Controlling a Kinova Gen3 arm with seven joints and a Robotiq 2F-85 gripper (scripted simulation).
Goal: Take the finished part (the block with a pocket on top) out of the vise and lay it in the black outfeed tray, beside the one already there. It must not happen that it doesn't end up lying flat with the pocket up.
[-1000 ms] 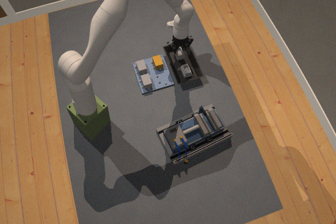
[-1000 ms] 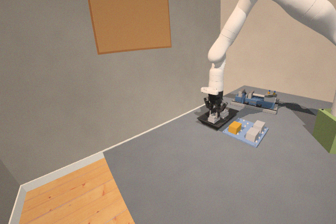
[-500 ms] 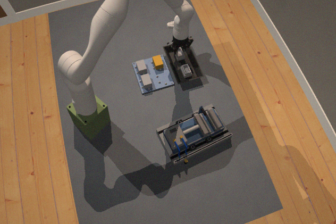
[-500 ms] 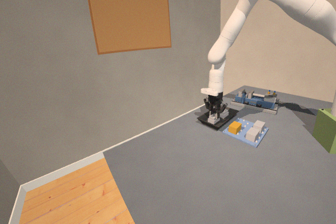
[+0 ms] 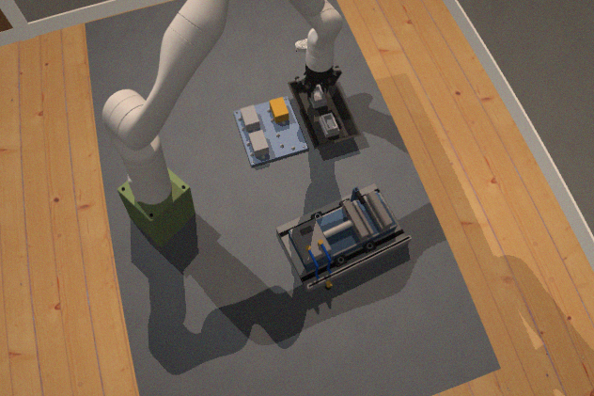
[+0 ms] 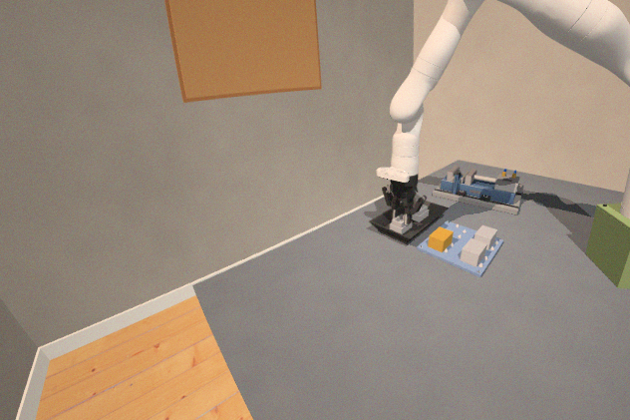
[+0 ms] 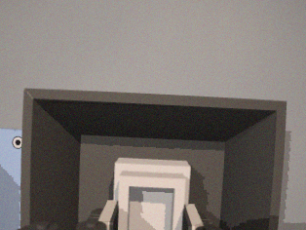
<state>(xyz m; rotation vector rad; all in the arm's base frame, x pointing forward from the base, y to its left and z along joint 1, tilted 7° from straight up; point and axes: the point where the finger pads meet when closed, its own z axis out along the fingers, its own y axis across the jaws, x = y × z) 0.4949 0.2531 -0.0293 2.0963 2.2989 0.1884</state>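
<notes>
Right now my hand is 5 cm to the left of the tray floor and 5 cm above it. Round my hand: orange block (12 cm behind, 3 cm below, 2 cm to the right); vise (43 cm to the right, 4 cm behind, 2 cm below); light blue fixture plate (16 cm behind, 7 cm to the right, 5 cm below).
</notes>
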